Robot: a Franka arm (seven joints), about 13 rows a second.
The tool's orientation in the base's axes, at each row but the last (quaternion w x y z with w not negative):
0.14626 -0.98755 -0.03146 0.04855
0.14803 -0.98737 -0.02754 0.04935
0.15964 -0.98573 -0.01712 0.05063
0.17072 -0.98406 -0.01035 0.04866
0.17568 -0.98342 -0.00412 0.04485
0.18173 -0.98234 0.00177 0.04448
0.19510 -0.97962 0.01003 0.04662
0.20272 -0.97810 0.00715 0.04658
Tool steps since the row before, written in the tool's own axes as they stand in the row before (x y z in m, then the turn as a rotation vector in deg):
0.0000 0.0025 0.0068 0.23 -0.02 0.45
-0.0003 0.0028 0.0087 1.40 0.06 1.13
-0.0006 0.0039 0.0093 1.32 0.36 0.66
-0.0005 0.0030 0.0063 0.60 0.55 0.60
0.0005 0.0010 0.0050 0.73 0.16 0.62
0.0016 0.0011 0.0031 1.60 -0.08 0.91
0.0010 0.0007 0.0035 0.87 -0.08 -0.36
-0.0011 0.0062 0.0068 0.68 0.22 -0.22
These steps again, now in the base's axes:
-0.0006 -0.0004 -0.0072 0.18 0.17 -0.44
-0.0011 -0.0002 -0.0091 1.27 0.37 -1.22
-0.0015 -0.0008 -0.0100 1.25 -0.07 -0.86
-0.0011 -0.0007 -0.0069 0.54 -0.29 -0.80
0.0000 0.0008 -0.0051 0.67 0.08 -0.70
0.0013 0.0001 -0.0034 1.52 0.42 -0.96
0.0007 0.0007 -0.0036 0.90 -0.07 0.28
-0.0019 -0.0030 -0.0086 0.69 -0.29 0.05

